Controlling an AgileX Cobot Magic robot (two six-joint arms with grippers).
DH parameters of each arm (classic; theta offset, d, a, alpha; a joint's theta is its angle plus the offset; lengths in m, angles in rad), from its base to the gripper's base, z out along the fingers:
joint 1: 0 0.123 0 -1.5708
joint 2: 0.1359 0 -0.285 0
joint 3: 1.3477 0 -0.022 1.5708
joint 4: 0 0.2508 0 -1.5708
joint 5: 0 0 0.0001 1.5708
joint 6: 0 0.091 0 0
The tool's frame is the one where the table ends.
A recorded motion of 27 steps. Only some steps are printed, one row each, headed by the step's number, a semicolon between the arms.
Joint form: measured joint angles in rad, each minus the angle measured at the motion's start. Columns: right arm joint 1, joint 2, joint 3, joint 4, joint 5, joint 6; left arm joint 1, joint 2, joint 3, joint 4, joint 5, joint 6.
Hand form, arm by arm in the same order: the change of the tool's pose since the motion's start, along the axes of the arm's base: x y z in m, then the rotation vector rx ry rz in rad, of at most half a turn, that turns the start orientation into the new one. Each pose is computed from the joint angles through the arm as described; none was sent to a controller.
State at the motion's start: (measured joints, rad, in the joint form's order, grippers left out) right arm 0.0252 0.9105 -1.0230 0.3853 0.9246 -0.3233; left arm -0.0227 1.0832 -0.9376 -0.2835 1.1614 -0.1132
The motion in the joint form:
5: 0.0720 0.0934 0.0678 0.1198 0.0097 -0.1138; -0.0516 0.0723 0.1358 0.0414 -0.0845 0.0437
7: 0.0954 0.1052 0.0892 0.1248 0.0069 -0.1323; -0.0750 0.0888 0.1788 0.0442 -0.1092 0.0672
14: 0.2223 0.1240 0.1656 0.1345 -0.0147 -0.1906; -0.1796 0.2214 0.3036 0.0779 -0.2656 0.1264
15: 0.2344 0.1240 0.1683 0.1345 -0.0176 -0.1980; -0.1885 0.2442 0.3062 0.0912 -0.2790 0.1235
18: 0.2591 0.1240 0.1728 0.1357 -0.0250 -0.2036; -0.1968 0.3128 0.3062 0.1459 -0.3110 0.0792
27: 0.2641 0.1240 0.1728 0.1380 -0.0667 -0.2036; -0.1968 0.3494 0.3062 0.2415 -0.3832 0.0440
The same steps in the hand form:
5: 0.0178 0.0219 -0.0342 0.0330 0.1329 0.1639; 0.0039 -0.0057 -0.0500 0.0627 0.1133 -0.0771
7: 0.0186 0.0267 -0.0427 0.0238 0.1569 0.1979; 0.0016 -0.0095 -0.0642 0.0759 0.1422 -0.1184
14: 0.0111 0.0498 -0.0681 -0.0175 0.2104 0.3521; 0.0023 -0.0255 -0.1193 0.1490 0.2255 -0.2625
15: 0.0101 0.0519 -0.0688 -0.0232 0.2073 0.3678; 0.0042 -0.0266 -0.1244 0.1634 0.2365 -0.2730
18: 0.0083 0.0561 -0.0698 -0.0277 0.2028 0.3925; 0.0112 -0.0257 -0.1384 0.2097 0.2762 -0.2628
27: 0.0111 0.0569 -0.0680 -0.0225 0.1668 0.3770; 0.0205 -0.0209 -0.1460 0.2843 0.2348 -0.2694

